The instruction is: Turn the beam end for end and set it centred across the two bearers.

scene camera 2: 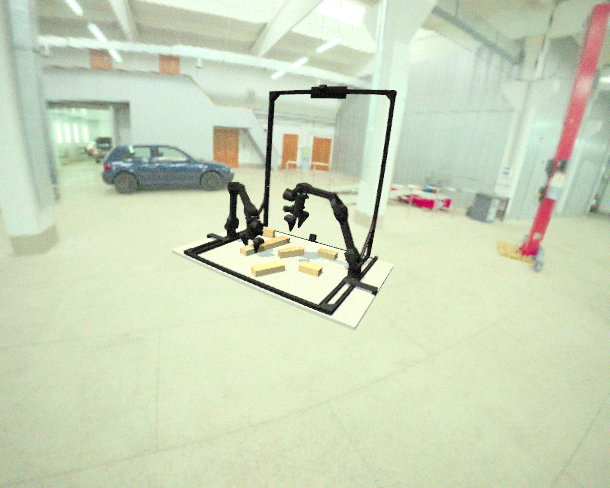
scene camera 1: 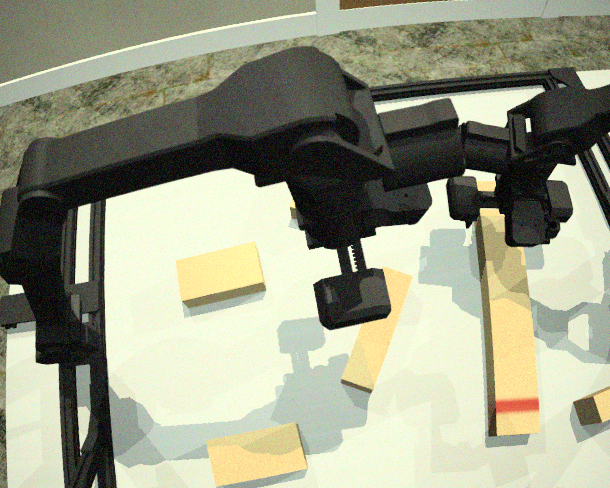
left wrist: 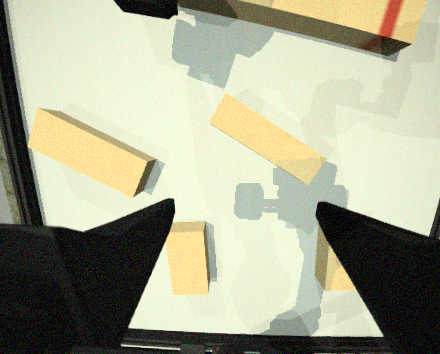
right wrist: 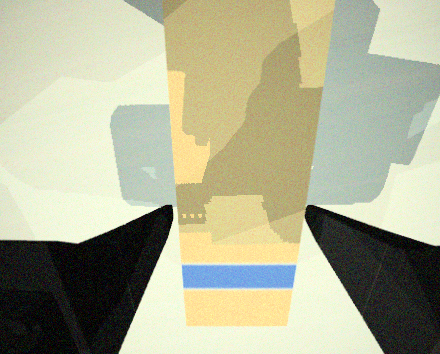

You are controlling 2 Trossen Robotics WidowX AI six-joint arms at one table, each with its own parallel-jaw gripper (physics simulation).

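Seen in the pictures: left gripper, fingertip midpoint: (scene camera 2: 294, 229) (scene camera 1: 345, 257) (left wrist: 245, 206); right gripper, fingertip midpoint: (scene camera 2: 251, 250) (scene camera 1: 494, 226) (right wrist: 238, 211); left arm's base, origin of the base link: (scene camera 2: 353, 276) (scene camera 1: 79, 344); right arm's base, origin of the base link: (scene camera 2: 231, 236).
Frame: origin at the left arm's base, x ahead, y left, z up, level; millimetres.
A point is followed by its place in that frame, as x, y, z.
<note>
The beam (scene camera 1: 514, 330) {627, -92, 19} (scene camera 2: 276, 243) {591, -100, 7} (left wrist: 320, 16) {593, -104, 19} (right wrist: 220, 250) {671, 85, 19} lies flat on the table, its red band toward the bottom in scene camera 1. Its blue band shows in the right wrist view. Two parallel short blocks, apparently the bearers (scene camera 1: 221, 272) {238, 70, 19} (scene camera 1: 256, 451) {253, -184, 19} (scene camera 2: 310, 268) {219, 102, 18} (scene camera 2: 327, 253) {240, -160, 15} (left wrist: 187, 262) {239, 73, 19} (left wrist: 334, 275) {221, -172, 19}, lie apart from it. My right gripper (scene camera 1: 511, 223) {657, 79, -8} (scene camera 2: 251, 246) {657, 79, -8} (right wrist: 238, 211) {657, 79, -8} is open at the blue-banded end, fingertips beside the beam's edges; their exact height is unclear. My left gripper (scene camera 1: 351, 256) {399, -1, 174} (scene camera 2: 296, 223) {399, -1, 174} (left wrist: 245, 206) {399, -1, 174} is open and empty, high above the table.
A narrow block (scene camera 1: 384, 330) {445, -54, 25} (scene camera 2: 290, 251) {429, -22, 19} (left wrist: 267, 137) {443, -44, 25} lies slanted between bearers and beam. Another block (scene camera 2: 268, 269) {394, 248, 12} (left wrist: 90, 151) {420, 214, 19} is mostly hidden by the left arm in scene camera 1. One more block (scene camera 1: 592, 407) {707, -227, 32} (scene camera 2: 268, 232) {743, -209, 21} lies beyond the red-banded end. A black frame (scene camera 2: 254, 284) {375, 378, -14} borders the table.
</note>
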